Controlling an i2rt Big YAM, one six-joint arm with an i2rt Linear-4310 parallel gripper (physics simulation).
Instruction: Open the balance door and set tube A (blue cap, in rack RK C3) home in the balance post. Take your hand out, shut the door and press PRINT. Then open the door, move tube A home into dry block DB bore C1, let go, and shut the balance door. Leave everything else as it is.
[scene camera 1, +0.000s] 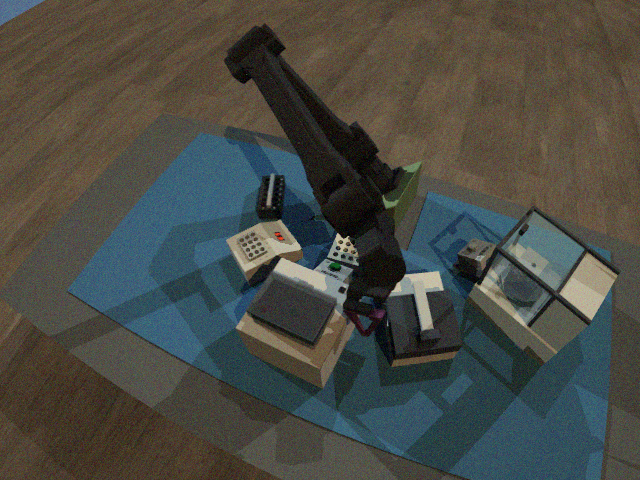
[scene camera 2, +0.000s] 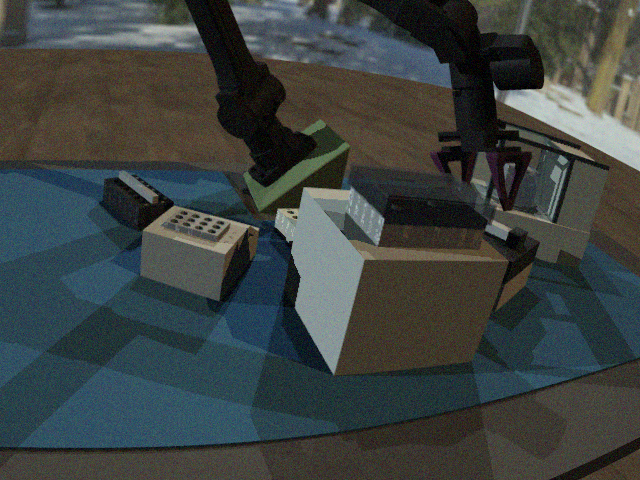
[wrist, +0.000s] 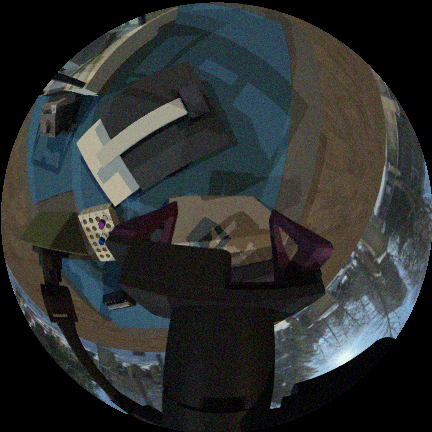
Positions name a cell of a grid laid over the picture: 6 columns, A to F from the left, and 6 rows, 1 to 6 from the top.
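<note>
A glass-box balance (scene camera 2: F3) (wrist: B2) stands in the robot's scene, and so does a beige box with dark lid (scene camera 2: D4) (wrist: D4). The gripper (scene camera 2: E3) (scene camera 1: D4) (wrist: D3) is open and holds nothing.
</note>
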